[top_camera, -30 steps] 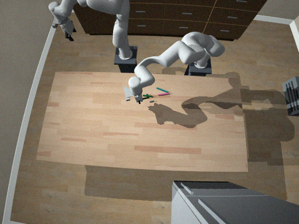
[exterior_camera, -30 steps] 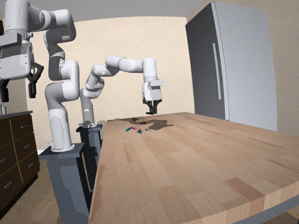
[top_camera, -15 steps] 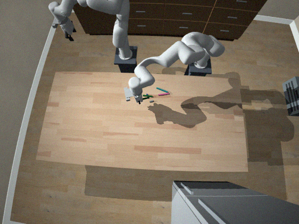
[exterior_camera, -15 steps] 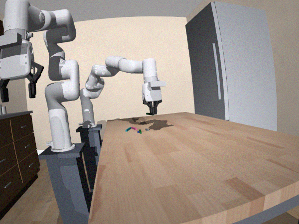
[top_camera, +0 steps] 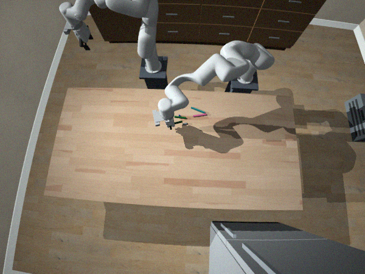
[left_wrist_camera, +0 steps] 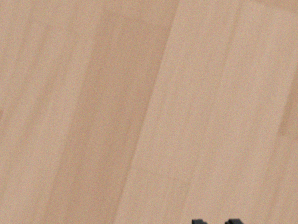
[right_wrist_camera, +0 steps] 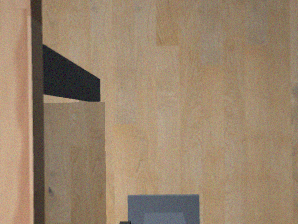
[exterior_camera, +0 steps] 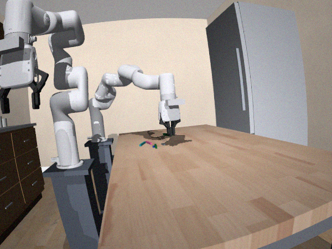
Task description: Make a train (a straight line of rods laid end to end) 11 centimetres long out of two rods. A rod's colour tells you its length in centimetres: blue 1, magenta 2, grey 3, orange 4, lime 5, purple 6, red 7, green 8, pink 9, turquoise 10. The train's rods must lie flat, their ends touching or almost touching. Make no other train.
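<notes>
The short grey rod is 4 cm behind my left hand, 9 cm to the left of it and 8 cm below it. Round my left hand: small blue rod 9 cm behind, 5 cm to the left, 8 cm below; pink rod 11 cm behind, 19 cm to the left, 8 cm below; turquoise rod 15 cm behind, 17 cm to the left, 8 cm below.
</notes>
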